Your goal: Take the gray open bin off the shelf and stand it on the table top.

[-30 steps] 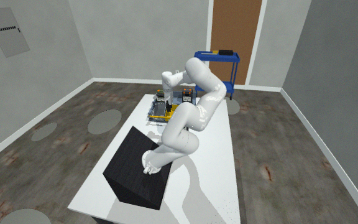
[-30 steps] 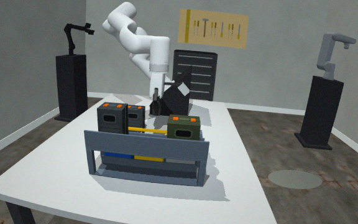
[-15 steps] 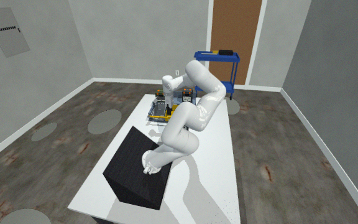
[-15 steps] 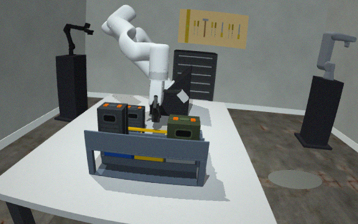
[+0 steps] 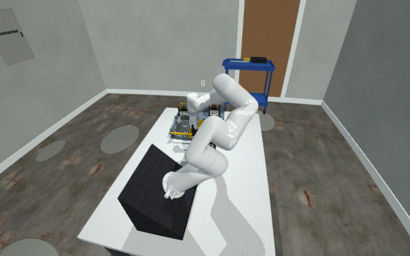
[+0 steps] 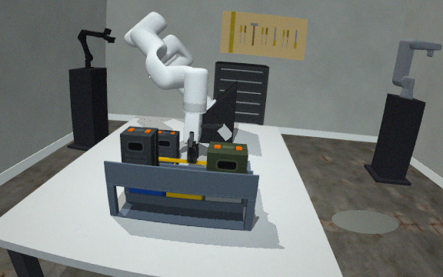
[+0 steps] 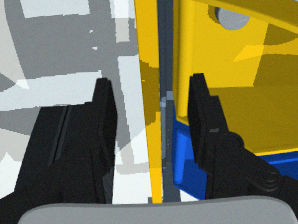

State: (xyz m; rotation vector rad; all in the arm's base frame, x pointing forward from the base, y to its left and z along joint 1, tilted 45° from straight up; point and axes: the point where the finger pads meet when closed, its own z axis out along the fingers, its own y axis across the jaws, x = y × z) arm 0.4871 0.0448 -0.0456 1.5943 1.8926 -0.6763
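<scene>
My gripper is now 3 cm above the yellow bar. From my hand the other things lie so: blue bin 12 cm ahead, 10 cm to the right, 4 cm below; gray open bin 9 cm ahead, 13 cm to the left, 4 cm below; yellow bin 10 cm ahead, 1 cm to the left, 4 cm below.
</scene>
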